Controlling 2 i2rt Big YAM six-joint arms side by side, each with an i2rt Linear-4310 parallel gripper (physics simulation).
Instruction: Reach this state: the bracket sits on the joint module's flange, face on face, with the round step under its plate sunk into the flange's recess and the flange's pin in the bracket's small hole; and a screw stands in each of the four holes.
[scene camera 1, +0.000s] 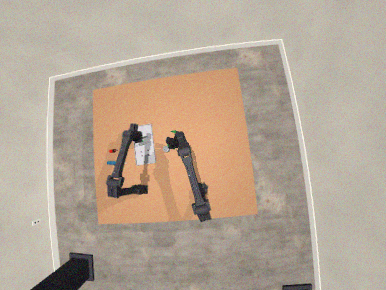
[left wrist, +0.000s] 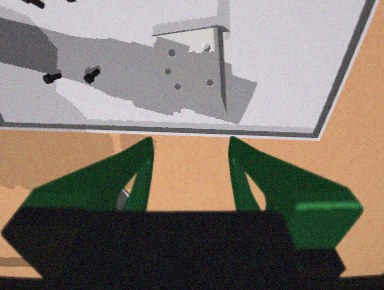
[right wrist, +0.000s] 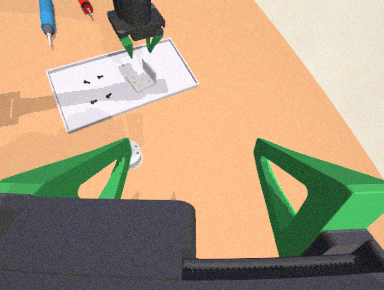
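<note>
The bracket lies in the white tray, plate flat with holes showing, its other plate upright. Black screws lie loose in the tray, apart from the bracket. The joint module stands on the table beside the tray; in the right wrist view a finger hides part of it. My left gripper is partly open and empty, above the tray near the bracket. My right gripper is wide open and empty, near the module.
A blue screwdriver and a red screwdriver lie on the table, left of the tray in scene camera 1. The tray has a low raised rim. The left arm's shadow falls across the tray and bracket.
</note>
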